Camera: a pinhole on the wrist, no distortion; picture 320 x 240 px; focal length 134.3 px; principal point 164.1 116.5 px. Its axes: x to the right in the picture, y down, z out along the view. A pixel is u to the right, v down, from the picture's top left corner.
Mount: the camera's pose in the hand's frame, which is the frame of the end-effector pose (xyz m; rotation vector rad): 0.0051 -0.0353 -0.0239 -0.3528 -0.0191 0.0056
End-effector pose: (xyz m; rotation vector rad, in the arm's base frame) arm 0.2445 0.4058 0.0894 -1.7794 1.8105 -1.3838
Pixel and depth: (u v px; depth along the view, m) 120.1 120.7 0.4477
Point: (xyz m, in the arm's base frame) 0.4798 0.3418 -0.2732
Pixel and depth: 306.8 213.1 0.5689
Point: 0.0375 -0.3926 -0.2620
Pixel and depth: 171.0 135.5 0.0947
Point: 0.2807 0.3703 0.0541
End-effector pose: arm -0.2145 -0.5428 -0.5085 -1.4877 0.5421 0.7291
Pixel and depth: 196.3 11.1 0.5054
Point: -0.0329 0.0680 -0.4141
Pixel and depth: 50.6 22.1 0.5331
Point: -0.4421 0.0169 -0.0165
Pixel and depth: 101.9 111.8 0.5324
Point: -0.5329 -0.1014 -0.3988
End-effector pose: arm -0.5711 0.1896 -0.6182 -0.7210 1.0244 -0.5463
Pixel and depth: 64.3 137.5 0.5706
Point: -0.3086 0.7824 -0.4012
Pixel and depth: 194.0 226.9 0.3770
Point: -0.3050 0.4462 -0.8820
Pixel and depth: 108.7 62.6 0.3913
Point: -0.2883 0.3830 -0.3584
